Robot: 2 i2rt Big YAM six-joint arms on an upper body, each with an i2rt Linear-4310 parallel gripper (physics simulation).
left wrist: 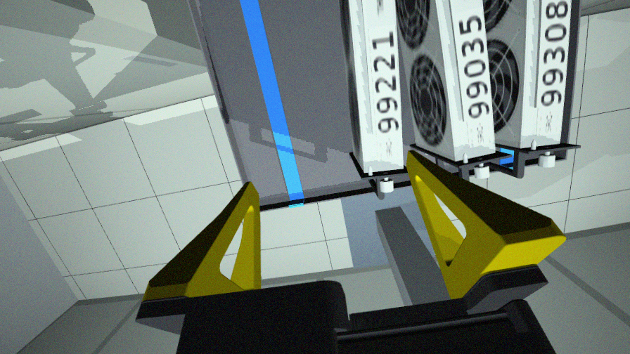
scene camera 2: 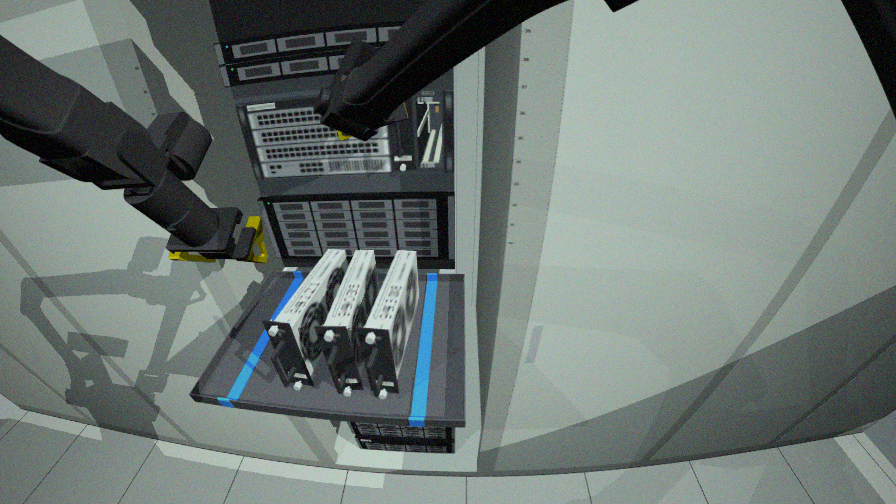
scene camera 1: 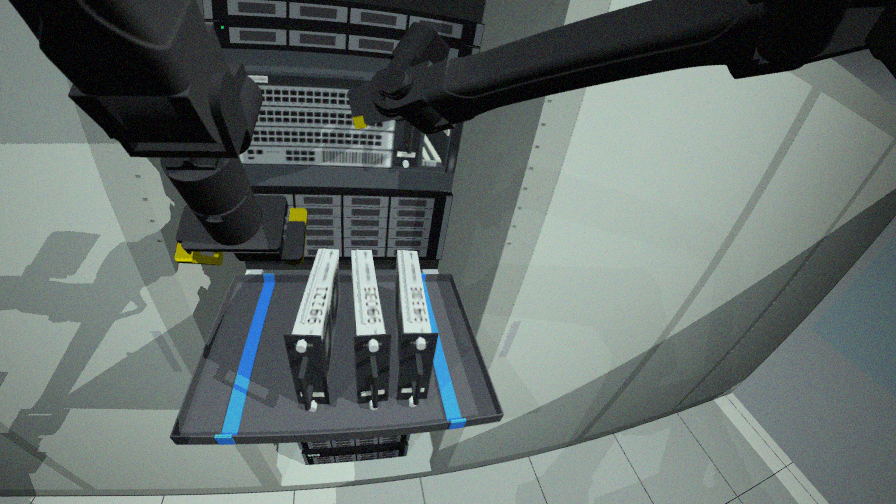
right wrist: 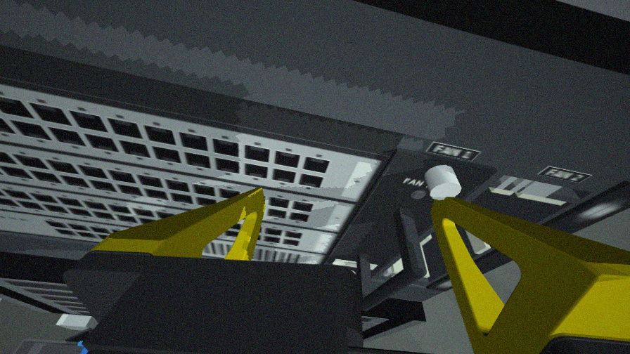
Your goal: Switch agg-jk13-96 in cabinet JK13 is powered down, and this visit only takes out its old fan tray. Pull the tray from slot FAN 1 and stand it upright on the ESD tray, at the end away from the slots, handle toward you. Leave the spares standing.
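Note:
The old fan tray (right wrist: 382, 220) (scene camera 1: 406, 139) (scene camera 2: 399, 145) sits in slot FAN 1, a dark panel with a black handle (right wrist: 411, 245) and a white thumbscrew (right wrist: 442, 182) (scene camera 1: 405, 164) (scene camera 2: 402, 167). My right gripper (right wrist: 345, 199) (scene camera 2: 374, 122) is open in front of the switch; in its wrist view the handle shows between its fingers, and one fingertip overlaps the thumbscrew's lower edge. My left gripper (left wrist: 328, 173) (scene camera 1: 247, 250) (scene camera 2: 222, 250) is open and empty, beside the ESD tray (scene camera 1: 338, 432) (scene camera 2: 325, 415) (left wrist: 320, 100). Spares 99221 (scene camera 1: 316, 300) (left wrist: 387, 90), 99035 (scene camera 1: 369, 300) (left wrist: 475, 75) and 99308 (scene camera 1: 412, 300) (left wrist: 555, 75) stand upright on it.
Slot FAN 2, labelled by a small plate (right wrist: 566, 175), is open beside the fan tray. Line cards (scene camera 1: 303, 115) (scene camera 2: 294, 134) fill the switch's other side. A drive server (scene camera 1: 366, 219) (scene camera 2: 354, 222) is below the switch. Blue tape strips (scene camera 1: 247, 363) (scene camera 2: 424, 351) cross the ESD tray.

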